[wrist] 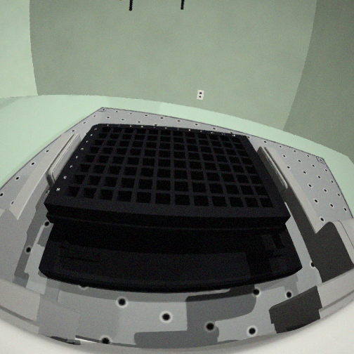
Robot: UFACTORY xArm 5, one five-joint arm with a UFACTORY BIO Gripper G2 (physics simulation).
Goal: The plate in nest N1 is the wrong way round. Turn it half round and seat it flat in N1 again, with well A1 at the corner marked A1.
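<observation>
The plate (167,216) is black, with a grid of square wells. Row letters run along its left edge, with H at the near left corner. My gripper (169,164) is shut on the plate, one finger pad against each short side. The plate is held level above nest N1 (150,267), a black holder whose near part shows below the plate's near edge. The nest's long side now runs roughly parallel to the plate's. The plate hides the rest of the nest, and the A1 corner mark does not show.
The nest stands on a grey deck (310,172) with rows of round holes. Beyond the deck's far edge are a pale green surface and a green wall with a white socket (200,94). Two thin dark marks show at the top edge of the view.
</observation>
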